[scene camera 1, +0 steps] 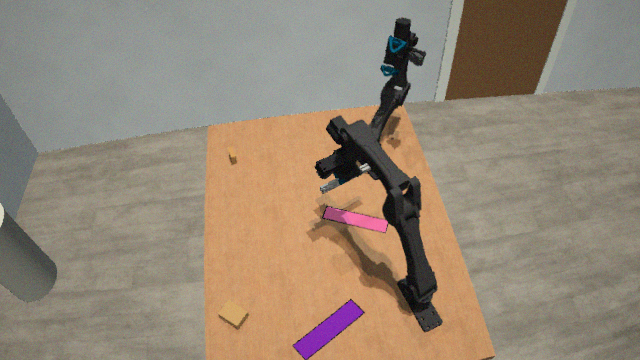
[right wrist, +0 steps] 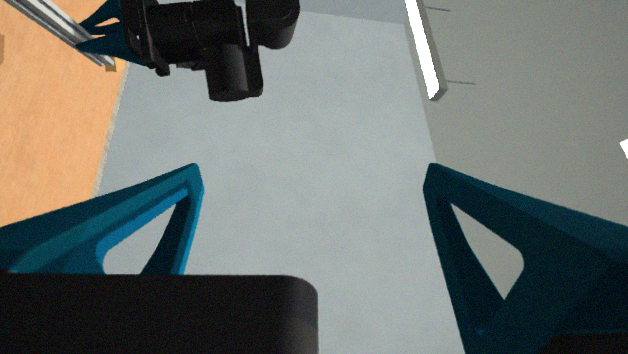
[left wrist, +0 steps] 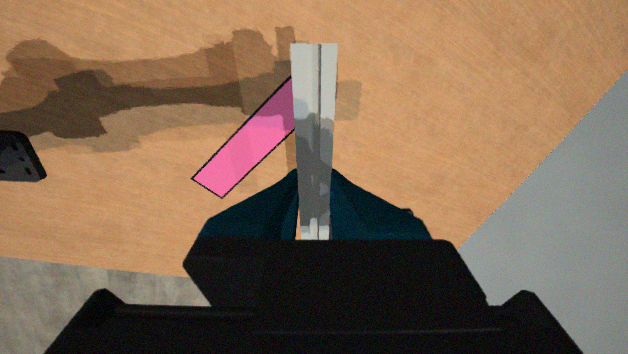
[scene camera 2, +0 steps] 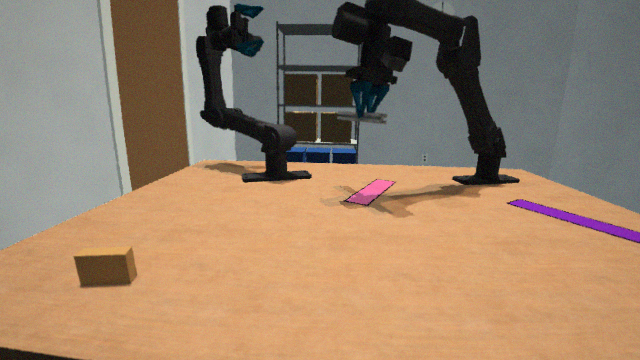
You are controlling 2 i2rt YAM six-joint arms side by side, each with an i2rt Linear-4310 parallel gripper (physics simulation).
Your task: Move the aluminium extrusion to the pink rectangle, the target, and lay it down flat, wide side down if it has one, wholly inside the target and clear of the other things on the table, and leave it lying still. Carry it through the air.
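Places are measured from the left arm's base along level axes (x ahead, y left, z up), in metres.
Pixels of known places: left gripper, fingertip midpoint: (scene camera 1: pixel 339 181) (right wrist: pixel 77 39) (left wrist: pixel 314 176) (scene camera 2: pixel 364 118); right gripper, fingertip midpoint: (scene camera 1: pixel 388 64) (right wrist: pixel 313 176) (scene camera 2: pixel 262 24); left arm's base, origin of the base link: (scene camera 1: pixel 419 303) (scene camera 2: pixel 485 180); right arm's base, origin of the base link: (scene camera 2: pixel 276 177).
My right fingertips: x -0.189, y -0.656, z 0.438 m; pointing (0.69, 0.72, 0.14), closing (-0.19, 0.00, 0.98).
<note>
For each thing: its middle in the pictures, then the offset to it from my right fingertips. "pt": a spot on its surface instead.
- aluminium extrusion, body centre: (left wrist: pixel 314 210) (right wrist: pixel 66 29) (scene camera 2: pixel 359 117) (scene camera 1: pixel 346 177) dx +0.257, dy +0.215, dz -0.252 m
- pink rectangle, surface spot: (left wrist: pixel 245 145) (scene camera 2: pixel 377 188) (scene camera 1: pixel 360 221) pt dx +0.230, dy +0.284, dz -0.437 m
- purple rectangle, surface spot: (scene camera 2: pixel 575 217) (scene camera 1: pixel 329 332) pt dx +0.496, dy +0.628, dz -0.437 m
- small tan block, body centre: (scene camera 2: pixel 106 265) (scene camera 1: pixel 232 155) dx +0.572, dy -0.205, dz -0.418 m
The aluminium extrusion (scene camera 1: pixel 330 187) (scene camera 2: pixel 377 119) (left wrist: pixel 315 110) (right wrist: pixel 60 25), a silvery grooved bar, hangs roughly level, high above the table. My left gripper (scene camera 2: pixel 366 114) (left wrist: pixel 314 176) (right wrist: pixel 77 39) is shut on it; in scene camera 1 the arm partly hides the bar. The target, a pink rectangle (scene camera 1: pixel 362 221) (scene camera 2: pixel 372 191) (left wrist: pixel 245 145), lies on the table below. In the left wrist view the bar runs at a slant to it and covers its upper right end. My right gripper (scene camera 1: pixel 391 57) (scene camera 2: pixel 262 26) (right wrist: pixel 313 176) is open and empty, raised high, away from the target.
A purple rectangle (scene camera 1: pixel 328 329) (scene camera 2: pixel 575 217) lies on the table. A tan block (scene camera 1: pixel 233 314) is at the lower left in scene camera 1, and a small tan block (scene camera 1: pixel 232 155) at the upper left. In scene camera 2, a tan block (scene camera 2: pixel 106 266) stands at the front left.
</note>
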